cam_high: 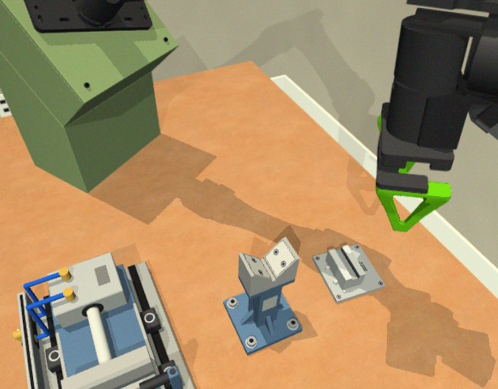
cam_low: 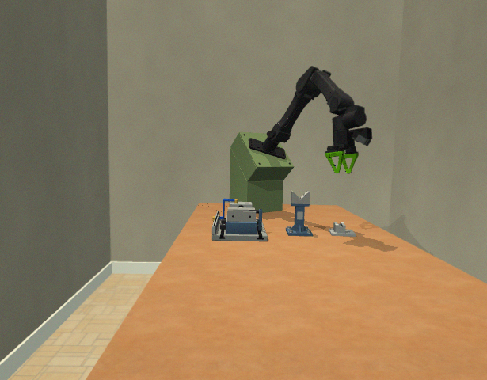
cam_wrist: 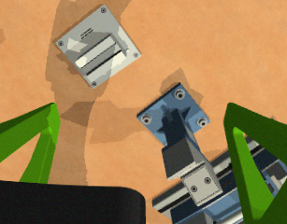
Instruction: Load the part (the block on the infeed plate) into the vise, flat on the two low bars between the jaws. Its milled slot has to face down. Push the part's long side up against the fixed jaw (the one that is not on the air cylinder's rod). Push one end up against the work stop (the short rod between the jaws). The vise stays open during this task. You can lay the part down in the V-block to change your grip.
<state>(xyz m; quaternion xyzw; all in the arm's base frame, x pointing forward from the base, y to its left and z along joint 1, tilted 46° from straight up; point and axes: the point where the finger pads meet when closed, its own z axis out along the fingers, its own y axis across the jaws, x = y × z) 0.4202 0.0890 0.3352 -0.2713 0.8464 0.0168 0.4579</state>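
Right now the grey part is 21 cm below my hand, 5 cm behind it and 2 cm to the left of it. Also, from my hand: moving jaw (36 cm to the right, 16 cm below, 5 cm behind); then infeed plate (24 cm below, 5 cm behind, 3 cm to the left); then work stop (32 cm to the right, 15 cm below, 1 cm behind).
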